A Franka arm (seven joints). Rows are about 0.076 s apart.
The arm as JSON. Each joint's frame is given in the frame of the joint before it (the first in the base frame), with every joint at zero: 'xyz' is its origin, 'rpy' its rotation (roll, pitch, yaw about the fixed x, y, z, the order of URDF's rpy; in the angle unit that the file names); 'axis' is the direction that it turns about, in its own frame. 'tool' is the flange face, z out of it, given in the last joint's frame.
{
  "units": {
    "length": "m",
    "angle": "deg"
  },
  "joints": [
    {
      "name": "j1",
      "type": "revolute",
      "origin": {
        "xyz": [
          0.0,
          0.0,
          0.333
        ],
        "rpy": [
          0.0,
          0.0,
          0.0
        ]
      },
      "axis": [
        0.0,
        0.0,
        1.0
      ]
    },
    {
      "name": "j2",
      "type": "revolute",
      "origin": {
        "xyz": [
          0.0,
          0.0,
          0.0
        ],
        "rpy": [
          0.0,
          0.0,
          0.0
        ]
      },
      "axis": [
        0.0,
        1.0,
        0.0
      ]
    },
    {
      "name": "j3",
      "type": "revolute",
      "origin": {
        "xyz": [
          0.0,
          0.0,
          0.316
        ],
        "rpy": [
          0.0,
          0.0,
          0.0
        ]
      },
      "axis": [
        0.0,
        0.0,
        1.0
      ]
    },
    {
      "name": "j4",
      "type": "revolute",
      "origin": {
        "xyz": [
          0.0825,
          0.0,
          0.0
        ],
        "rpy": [
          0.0,
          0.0,
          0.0
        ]
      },
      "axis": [
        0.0,
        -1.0,
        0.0
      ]
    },
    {
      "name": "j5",
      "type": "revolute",
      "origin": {
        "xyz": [
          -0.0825,
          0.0,
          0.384
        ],
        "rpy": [
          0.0,
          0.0,
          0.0
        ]
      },
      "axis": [
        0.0,
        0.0,
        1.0
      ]
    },
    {
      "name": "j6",
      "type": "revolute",
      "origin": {
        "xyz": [
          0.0,
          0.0,
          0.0
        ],
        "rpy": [
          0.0,
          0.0,
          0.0
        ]
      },
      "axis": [
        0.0,
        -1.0,
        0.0
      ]
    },
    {
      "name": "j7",
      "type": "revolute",
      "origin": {
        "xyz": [
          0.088,
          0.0,
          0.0
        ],
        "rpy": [
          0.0,
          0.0,
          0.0
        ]
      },
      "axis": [
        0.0,
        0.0,
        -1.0
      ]
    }
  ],
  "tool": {
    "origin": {
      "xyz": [
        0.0,
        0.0,
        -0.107
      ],
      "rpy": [
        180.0,
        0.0,
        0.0
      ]
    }
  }
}
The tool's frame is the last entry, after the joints.
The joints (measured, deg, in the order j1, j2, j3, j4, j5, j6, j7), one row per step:
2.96 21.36 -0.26 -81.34 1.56 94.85 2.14
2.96 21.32 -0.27 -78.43 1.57 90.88 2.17
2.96 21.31 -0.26 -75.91 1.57 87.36 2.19
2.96 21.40 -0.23 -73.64 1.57 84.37 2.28
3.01 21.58 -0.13 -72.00 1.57 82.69 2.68
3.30 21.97 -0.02 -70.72 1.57 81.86 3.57
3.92 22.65 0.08 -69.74 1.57 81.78 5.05
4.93 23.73 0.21 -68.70 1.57 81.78 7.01
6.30 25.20 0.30 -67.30 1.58 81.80 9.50
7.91 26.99 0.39 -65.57 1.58 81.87 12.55
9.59 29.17 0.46 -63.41 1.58 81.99 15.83
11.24 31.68 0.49 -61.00 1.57 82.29 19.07
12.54 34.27 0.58 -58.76 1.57 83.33 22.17
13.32 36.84 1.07 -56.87 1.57 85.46 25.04
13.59 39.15 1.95 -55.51 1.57 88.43 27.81
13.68 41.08 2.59 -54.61 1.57 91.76 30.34
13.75 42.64 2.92 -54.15 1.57 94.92 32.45
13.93 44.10 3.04 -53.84 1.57 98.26 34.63
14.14 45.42 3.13 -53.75 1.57 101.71 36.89
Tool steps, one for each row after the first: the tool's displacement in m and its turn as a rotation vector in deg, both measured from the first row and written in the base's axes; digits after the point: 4 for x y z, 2 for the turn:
-0.0026 0.0000 0.0191 -0.03 1.02 0.06
-0.0058 0.0001 0.0352 -0.06 2.01 0.15
-0.0087 0.0004 0.0488 -0.09 2.82 0.17
-0.0098 0.0019 0.0579 -0.13 3.05 -0.04
-0.0091 0.0063 0.0627 -0.25 3.00 -0.50
-0.0064 0.0144 0.0626 -0.45 2.81 -1.25
-0.0027 0.0275 0.0585 -0.75 2.88 -2.05
0.0020 0.0446 0.0527 -1.14 2.96 -3.06
0.0072 0.0649 0.0457 -1.63 2.97 -4.38
0.0131 0.0864 0.0372 -2.14 2.89 -5.89
0.0197 0.1079 0.0267 -2.63 2.68 -7.43
0.0277 0.1264 0.0142 -2.88 2.03 -9.18
0.0372 0.1427 0.0002 -2.56 0.74 -10.95
0.0472 0.1560 -0.0140 -1.67 -0.93 -12.92
0.0569 0.1649 -0.0266 -0.65 -2.83 -15.09
0.0654 0.1706 -0.0385 0.22 -4.54 -17.11
0.0734 0.1759 -0.0500 1.08 -6.38 -19.26
0.0807 0.1812 -0.0614 2.01 -8.21 -21.49

